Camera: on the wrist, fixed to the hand. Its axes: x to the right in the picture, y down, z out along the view.
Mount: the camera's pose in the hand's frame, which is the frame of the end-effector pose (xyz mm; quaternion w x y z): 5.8 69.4 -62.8 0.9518 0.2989 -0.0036 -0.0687
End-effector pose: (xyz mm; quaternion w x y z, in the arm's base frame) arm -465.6 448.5 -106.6 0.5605 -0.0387 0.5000 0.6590
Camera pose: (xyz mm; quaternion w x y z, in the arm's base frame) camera -553.7 417.4 -98.6 0.5921 0.0987 0.6682 0.4394
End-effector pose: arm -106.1 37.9 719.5 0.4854 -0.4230 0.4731 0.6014
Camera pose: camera -172.3 -28.2 712.7 0.6314 -0.2879 0.5992 0.3992
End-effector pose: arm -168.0 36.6 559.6 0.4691 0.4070 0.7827 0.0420
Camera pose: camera -176.1 106.5 621.5 0.3305 0.4740 0.7838 -0.2277
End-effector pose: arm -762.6 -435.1 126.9 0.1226 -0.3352 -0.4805 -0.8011
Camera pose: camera -757.3 -523.1 158.7 0.1601 -0.2523 -0.7202 -0.6261
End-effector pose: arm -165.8 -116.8 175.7 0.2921 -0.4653 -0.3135 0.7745
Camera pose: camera -122.5 -143.0 96.8 0.4692 -0.3312 -0.0999 0.8125
